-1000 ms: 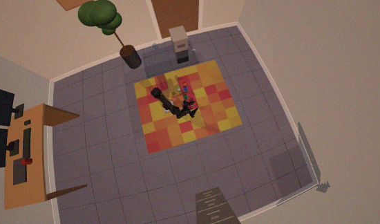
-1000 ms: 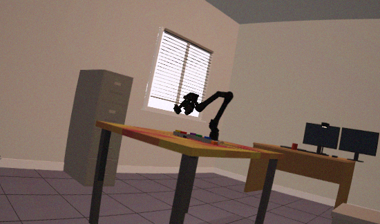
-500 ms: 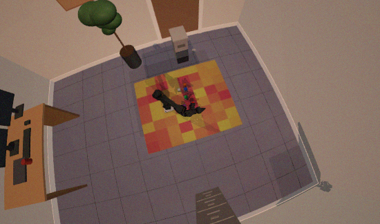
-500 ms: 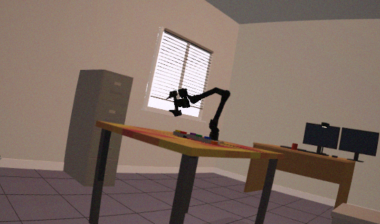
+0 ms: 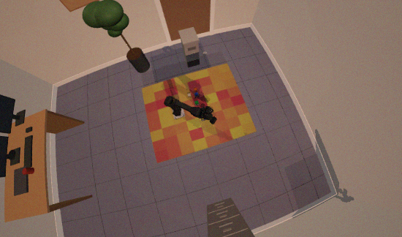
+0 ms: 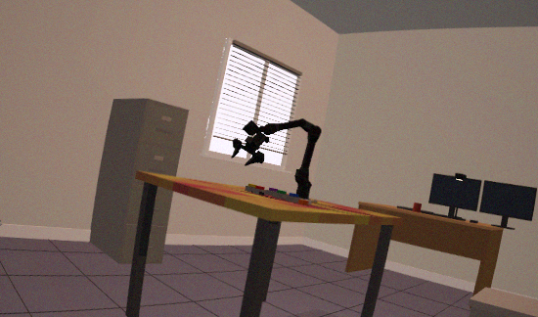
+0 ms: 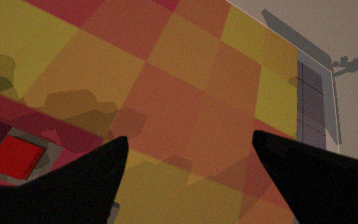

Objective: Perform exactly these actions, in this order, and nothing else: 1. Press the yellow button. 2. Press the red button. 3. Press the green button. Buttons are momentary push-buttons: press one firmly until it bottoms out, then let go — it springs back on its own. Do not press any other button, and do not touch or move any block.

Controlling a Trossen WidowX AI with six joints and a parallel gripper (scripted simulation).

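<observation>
Now: the red button 8 cm behind my gripper tip, 11 cm to the left of it and 11 cm below it. Also, from my gripper tip: green button 15 cm behind, 19 cm to the left, 11 cm below; then purple button 18 cm behind, 9 cm to the left, 11 cm below; then blue button 15 cm behind, 29 cm to the left, 11 cm below.
</observation>
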